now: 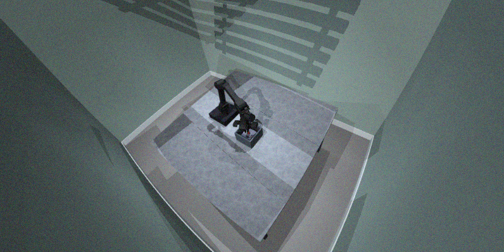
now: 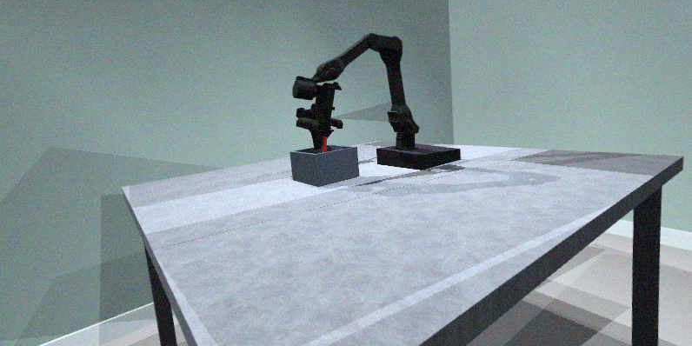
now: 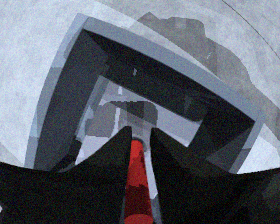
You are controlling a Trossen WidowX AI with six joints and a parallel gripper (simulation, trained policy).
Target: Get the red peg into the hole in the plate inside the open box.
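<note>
The red peg lies 1 cm behind my gripper tip and 3 cm to the left of it. Also, from my gripper tip: dark grey box (1 cm behind, 3 cm to the left, 7 cm below).
</note>
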